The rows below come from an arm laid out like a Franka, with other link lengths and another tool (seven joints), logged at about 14 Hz.
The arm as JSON. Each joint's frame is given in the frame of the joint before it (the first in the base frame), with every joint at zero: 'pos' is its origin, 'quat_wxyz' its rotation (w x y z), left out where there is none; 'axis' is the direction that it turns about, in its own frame. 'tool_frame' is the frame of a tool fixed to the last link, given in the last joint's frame.
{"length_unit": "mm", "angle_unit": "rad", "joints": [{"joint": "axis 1", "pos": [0.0, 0.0, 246.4], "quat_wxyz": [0.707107, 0.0, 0.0, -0.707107], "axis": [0.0, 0.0, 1.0]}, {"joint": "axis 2", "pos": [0.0, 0.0, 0.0], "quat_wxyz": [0.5, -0.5, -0.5, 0.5], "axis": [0.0, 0.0, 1.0]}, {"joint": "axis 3", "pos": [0.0, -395.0, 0.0], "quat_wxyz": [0.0, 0.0, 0.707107, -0.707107], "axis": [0.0, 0.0, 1.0]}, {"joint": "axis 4", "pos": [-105.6, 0.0, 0.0], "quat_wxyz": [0.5, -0.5, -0.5, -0.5], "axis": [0.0, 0.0, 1.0]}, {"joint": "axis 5", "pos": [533.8, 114.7, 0.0], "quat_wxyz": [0.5, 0.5, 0.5, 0.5], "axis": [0.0, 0.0, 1.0]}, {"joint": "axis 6", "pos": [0.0, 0.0, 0.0], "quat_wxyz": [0.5, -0.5, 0.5, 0.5], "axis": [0.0, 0.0, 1.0]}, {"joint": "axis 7", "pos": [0.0, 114.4, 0.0], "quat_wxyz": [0.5, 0.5, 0.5, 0.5], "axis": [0.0, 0.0, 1.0]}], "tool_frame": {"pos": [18.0, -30.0, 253.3], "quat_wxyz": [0.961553, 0.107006, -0.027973, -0.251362]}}
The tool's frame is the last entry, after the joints.
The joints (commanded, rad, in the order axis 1, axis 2, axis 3, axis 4, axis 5, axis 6, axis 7), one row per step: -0.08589, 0.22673, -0.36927, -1.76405, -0.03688, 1.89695, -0.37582; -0.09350, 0.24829, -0.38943, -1.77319, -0.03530, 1.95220, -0.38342; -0.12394, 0.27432, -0.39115, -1.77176, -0.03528, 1.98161, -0.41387; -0.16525, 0.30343, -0.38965, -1.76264, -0.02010, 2.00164, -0.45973; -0.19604, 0.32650, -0.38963, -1.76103, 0.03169, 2.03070, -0.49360; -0.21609, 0.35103, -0.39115, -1.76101, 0.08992, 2.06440, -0.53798; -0.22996, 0.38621, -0.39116, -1.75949, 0.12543, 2.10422, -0.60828; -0.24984, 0.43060, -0.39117, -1.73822, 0.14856, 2.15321, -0.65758; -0.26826, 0.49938, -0.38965, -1.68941, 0.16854, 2.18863, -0.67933; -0.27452, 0.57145, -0.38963, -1.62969, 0.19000, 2.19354, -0.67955; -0.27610, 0.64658, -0.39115, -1.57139, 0.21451, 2.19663, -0.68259; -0.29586, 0.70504, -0.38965, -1.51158, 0.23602, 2.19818, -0.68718; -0.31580, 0.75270, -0.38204, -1.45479, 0.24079, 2.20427, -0.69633; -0.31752, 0.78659, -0.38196, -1.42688, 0.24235, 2.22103, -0.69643; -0.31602, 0.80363, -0.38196, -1.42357, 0.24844, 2.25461, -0.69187; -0.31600, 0.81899, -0.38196, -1.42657, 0.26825, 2.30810, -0.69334; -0.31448, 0.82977, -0.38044, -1.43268, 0.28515, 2.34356, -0.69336; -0.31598, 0.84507, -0.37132, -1.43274, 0.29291, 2.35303, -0.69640; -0.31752, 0.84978, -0.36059, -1.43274, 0.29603, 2.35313, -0.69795; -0.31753, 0.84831, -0.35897, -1.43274, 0.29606, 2.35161, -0.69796
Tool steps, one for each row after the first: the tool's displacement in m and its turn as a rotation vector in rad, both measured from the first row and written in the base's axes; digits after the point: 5 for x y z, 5 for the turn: 0.00031, -0.02461, -0.01566, -0.02023, -0.01955, -0.01448; -0.00567, -0.05126, -0.03193, -0.02859, -0.01812, -0.01238; -0.01444, -0.08090, -0.04709, -0.02193, -0.01765, -0.01001; -0.01690, -0.09901, -0.06087, 0.00676, -0.04444, -0.02815; -0.01548, -0.11050, -0.07585, 0.03609, -0.07628, -0.03139; -0.01400, -0.12045, -0.09847, 0.04761, -0.09124, 0.00900; -0.00838, -0.14161, -0.11604, 0.03259, -0.11415, 0.03249; 0.00350, -0.16311, -0.13971, 0.01322, -0.12401, 0.03736; 0.01860, -0.17280, -0.16444, 0.00877, -0.11836, 0.03164; 0.03303, -0.17777, -0.19434, 0.00925, -0.10881, 0.03107; 0.04169, -0.19485, -0.21055, 0.00526, -0.11424, 0.01965; 0.05182, -0.20938, -0.22055, -0.00749, -0.12217, 0.02722; 0.05961, -0.21402, -0.23321, -0.02198, -0.12542, 0.03396; 0.06507, -0.21668, -0.24284, -0.03760, -0.14053, 0.03145; 0.07165, -0.22186, -0.25163, -0.05657, -0.17395, 0.02489; 0.07538, -0.22229, -0.26058, -0.06410, -0.19457, 0.01790; 0.07673, -0.21633, -0.27556, -0.05481, -0.19319, 0.02049; 0.07943, -0.20891, -0.28206, -0.04363, -0.19310, 0.02467; 0.08024, -0.20758, -0.28117, -0.04180, -0.19382, 0.02548
